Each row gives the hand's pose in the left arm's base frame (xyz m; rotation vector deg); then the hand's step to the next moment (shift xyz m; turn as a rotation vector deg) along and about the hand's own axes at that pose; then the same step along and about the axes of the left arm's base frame.
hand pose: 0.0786 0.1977 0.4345 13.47 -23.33 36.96
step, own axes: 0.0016 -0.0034 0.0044 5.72 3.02 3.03
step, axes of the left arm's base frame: 0.0020 -0.0033 0.0043 1.37 4.38 5.47
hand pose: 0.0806 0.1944 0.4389 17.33 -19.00 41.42
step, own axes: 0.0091 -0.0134 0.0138 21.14 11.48 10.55
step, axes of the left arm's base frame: 0.0130 -0.0094 0.0140 4.97 16.66 19.69
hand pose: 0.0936 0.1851 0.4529 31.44 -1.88 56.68
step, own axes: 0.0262 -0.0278 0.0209 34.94 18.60 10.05
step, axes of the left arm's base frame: 0.0414 -0.0008 0.0133 6.89 30.72 26.01
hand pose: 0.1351 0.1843 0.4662 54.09 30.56 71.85
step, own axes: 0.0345 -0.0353 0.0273 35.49 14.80 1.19
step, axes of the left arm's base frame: 0.0503 0.0237 -0.0097 2.16 33.83 18.19
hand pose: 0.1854 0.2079 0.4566 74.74 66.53 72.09
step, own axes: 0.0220 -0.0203 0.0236 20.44 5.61 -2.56
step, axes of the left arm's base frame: 0.0237 0.0235 -0.0185 -2.06 19.83 7.64
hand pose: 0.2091 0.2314 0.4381 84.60 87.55 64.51
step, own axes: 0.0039 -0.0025 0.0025 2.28 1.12 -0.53
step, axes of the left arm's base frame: 0.0011 0.0042 -0.0029 -0.28 2.17 1.40
